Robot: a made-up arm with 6 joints.
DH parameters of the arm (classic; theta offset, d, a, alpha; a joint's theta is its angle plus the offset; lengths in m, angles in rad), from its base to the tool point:
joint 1: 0 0.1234 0 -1.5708
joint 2: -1.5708 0 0.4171 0
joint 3: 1.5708 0.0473 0 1.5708
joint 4: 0 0.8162 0 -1.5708
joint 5: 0 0 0 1.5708
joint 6: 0 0.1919 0 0
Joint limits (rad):
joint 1: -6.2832..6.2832
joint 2: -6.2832..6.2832
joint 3: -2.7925..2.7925
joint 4: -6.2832..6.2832
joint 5: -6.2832..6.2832
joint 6: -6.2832..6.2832
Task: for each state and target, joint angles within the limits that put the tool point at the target. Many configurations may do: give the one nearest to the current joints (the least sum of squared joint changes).
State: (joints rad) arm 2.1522 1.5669 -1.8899 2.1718 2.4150 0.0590
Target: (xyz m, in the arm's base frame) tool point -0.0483 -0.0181 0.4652
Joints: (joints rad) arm 2.0631 1.9454 -2.5980 2.1902 3.1171 0.0590
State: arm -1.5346 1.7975 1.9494 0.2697 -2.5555 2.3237
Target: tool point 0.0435 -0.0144 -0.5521
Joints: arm -1.4906 1.8913 2.0138 0.0493 -2.5735 2.3237
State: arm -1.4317 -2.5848 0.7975 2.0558 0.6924 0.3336
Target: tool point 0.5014 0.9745 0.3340
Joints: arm -1.8801 -2.3816 1.4404 1.9463 0.8462 0.3336
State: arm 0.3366 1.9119 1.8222 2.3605 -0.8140 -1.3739
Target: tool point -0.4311 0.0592 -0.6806
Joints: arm -0.1920 2.1461 1.8389 2.4732 -0.6446 -1.3739
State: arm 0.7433 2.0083 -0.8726 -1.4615 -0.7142 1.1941
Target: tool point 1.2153 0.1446 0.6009
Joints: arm 0.0015 1.7713 -0.7972 -1.4625 -0.5241 1.1941
